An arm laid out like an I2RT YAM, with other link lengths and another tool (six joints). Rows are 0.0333 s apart.
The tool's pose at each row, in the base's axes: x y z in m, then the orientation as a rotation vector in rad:
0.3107, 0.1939, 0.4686, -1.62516, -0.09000, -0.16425
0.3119, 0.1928, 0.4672, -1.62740, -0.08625, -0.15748
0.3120, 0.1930, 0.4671, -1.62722, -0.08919, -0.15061
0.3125, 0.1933, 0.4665, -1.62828, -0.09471, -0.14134
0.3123, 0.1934, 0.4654, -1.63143, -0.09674, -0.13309
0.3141, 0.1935, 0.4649, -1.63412, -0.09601, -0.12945
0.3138, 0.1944, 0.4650, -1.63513, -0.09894, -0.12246
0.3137, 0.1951, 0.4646, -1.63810, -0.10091, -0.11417
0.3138, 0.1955, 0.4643, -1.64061, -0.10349, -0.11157
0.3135, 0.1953, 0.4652, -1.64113, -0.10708, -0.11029
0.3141, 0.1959, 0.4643, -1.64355, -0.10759, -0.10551
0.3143, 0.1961, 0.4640, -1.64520, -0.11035, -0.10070
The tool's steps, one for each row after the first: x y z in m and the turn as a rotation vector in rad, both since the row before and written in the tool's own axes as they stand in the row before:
0.0010, 0.0016, -0.0010, -0.00190, -0.00227, 0.00658
0.0001, 0.0001, 0.0002, 0.00079, -0.00622, 0.00230
0.0004, 0.0006, 0.0004, -0.00020, -0.00944, 0.00210
-0.0004, 0.0011, 0.0002, -0.00249, -0.00681, 0.00374
0.0017, 0.0007, 0.0002, -0.00245, -0.00211, 0.00272
-0.0003, -0.0002, 0.0009, -0.00045, -0.00638, 0.00236
-0.0002, 0.0003, 0.0007, -0.00235, -0.00678, 0.00380
0.0001, 0.0003, 0.0004, -0.00227, -0.00343, -0.00007
-0.0002, -0.0009, -0.0003, -0.00036, -0.00304, -0.00156
0.0005, 0.0009, 0.0007, -0.00208, -0.00358, 0.00260
0.0002, 0.0003, 0.0002, -0.00128, -0.00491, 0.00114

